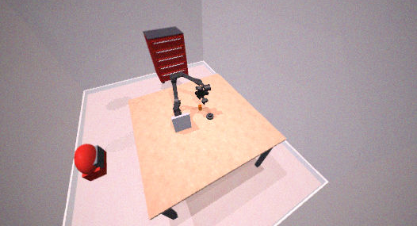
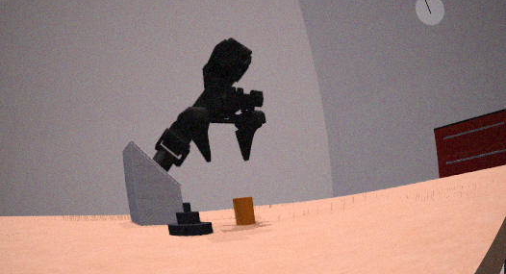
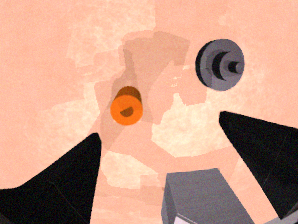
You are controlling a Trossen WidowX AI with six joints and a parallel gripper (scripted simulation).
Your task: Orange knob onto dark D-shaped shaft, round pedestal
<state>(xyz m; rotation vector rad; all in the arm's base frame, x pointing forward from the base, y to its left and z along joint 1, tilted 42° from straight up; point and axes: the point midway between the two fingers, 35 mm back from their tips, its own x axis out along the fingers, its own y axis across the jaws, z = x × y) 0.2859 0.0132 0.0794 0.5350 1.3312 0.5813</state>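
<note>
Now: gripper tip 110 mm above the orange knob, 30 mm to the right of it and 10 mm past it. Round my gripper tip: dark pedestal: 120 mm to the right, 110 mm below, 30 mm ahead.
</note>
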